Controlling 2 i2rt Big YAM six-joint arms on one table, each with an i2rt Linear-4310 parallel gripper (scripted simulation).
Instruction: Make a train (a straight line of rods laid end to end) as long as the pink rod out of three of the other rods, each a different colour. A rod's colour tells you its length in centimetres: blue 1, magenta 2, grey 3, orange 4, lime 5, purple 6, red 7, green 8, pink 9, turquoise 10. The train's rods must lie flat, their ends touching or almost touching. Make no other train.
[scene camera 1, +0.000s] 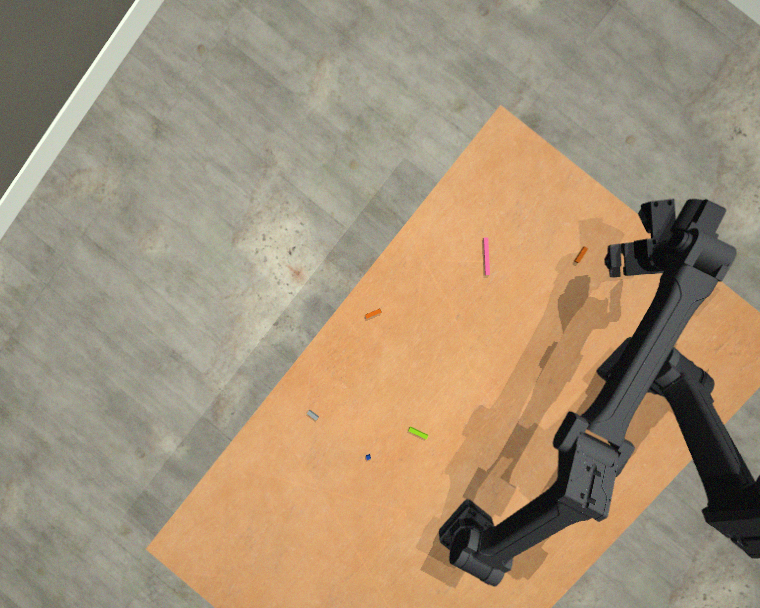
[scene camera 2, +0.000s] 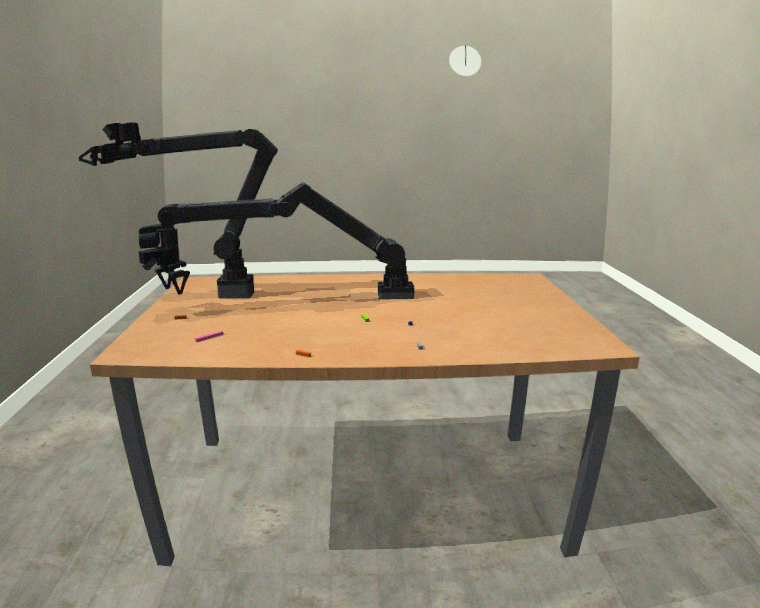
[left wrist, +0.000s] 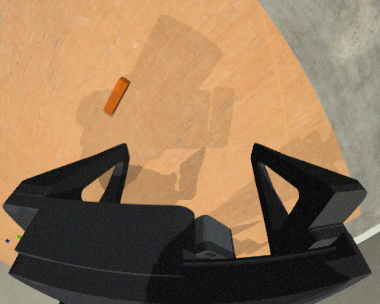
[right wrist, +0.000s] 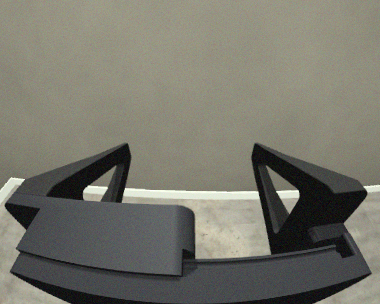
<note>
I see my left gripper (scene camera 1: 627, 259), my right gripper (right wrist: 191, 150) and an arm base (left wrist: 207, 228).
My left gripper is seen too in the left wrist view (left wrist: 190, 150).
</note>
